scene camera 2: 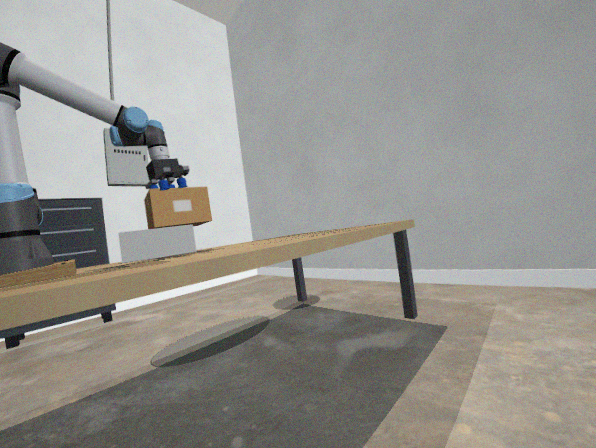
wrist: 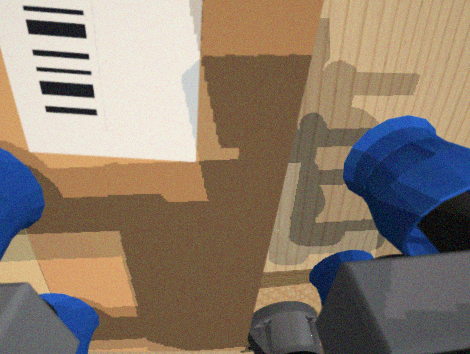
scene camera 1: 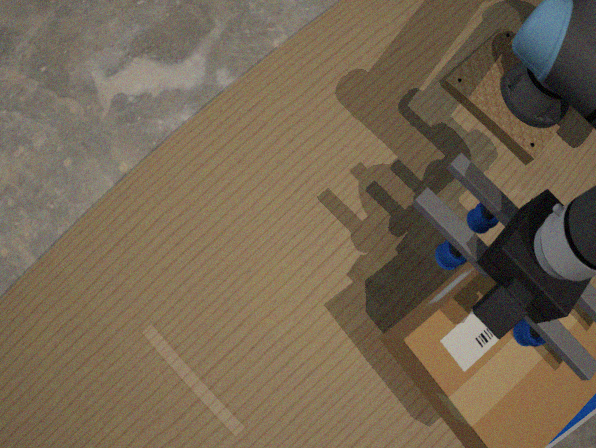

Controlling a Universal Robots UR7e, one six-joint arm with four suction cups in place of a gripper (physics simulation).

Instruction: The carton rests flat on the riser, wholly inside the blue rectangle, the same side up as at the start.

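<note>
The brown carton [scene camera 1: 474,382] [scene camera 2: 177,206] [wrist: 233,140] has a white barcode label [scene camera 1: 467,341] [wrist: 128,88] on its top face. My suction gripper [scene camera 1: 492,262] [scene camera 2: 167,182] sits on the carton's top and holds it. Two blue cups [scene camera 1: 449,255] [scene camera 1: 480,218] hang past the carton's edge over the table. In scene camera 2 the carton is level, right at the top of the grey riser [scene camera 2: 156,244], and overhangs the riser's right end. I cannot tell whether it touches the riser.
The long wooden table [scene camera 1: 252,244] [scene camera 2: 274,251] stands on dark legs [scene camera 2: 405,276]. A pale strip [scene camera 1: 191,378] is marked on its top. The arm's mounting plate [scene camera 1: 474,76] is at the back corner. A dark cabinet [scene camera 2: 89,231] and a grey wall box [scene camera 2: 125,166] stand behind.
</note>
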